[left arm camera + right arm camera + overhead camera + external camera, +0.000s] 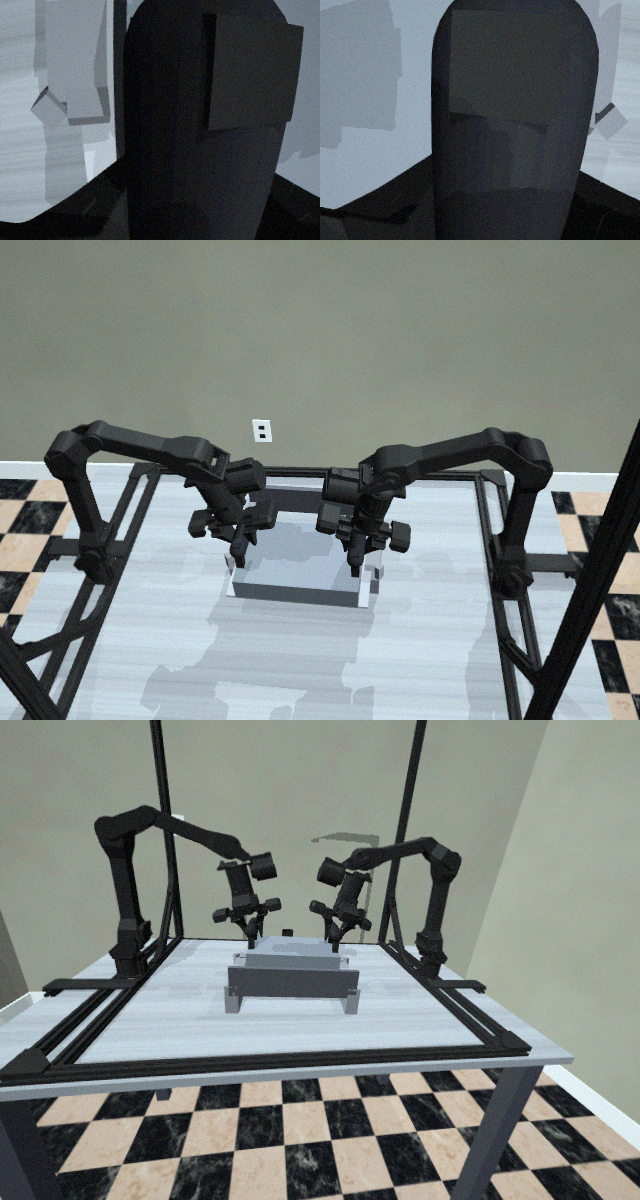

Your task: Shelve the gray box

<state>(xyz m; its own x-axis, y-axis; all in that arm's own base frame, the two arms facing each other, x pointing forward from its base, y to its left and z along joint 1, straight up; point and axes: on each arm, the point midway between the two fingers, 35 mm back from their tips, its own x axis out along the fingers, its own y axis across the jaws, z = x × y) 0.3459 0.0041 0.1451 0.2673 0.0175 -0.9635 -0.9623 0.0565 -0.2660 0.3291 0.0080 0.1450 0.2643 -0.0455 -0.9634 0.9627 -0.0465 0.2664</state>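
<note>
Now: right hand 10 mm short of the gray box, 120 mm to the right of it and 50 mm above it. Also, from my right hand: dark back plate: 200 mm ahead, 110 mm to the left, 80 mm below.
Right now my left hand is 1 cm past the gray box, 12 cm to the left of it and 5 cm above it. Also, from my left hand: dark back plate: 18 cm ahead, 13 cm to the right, 8 cm below.
</note>
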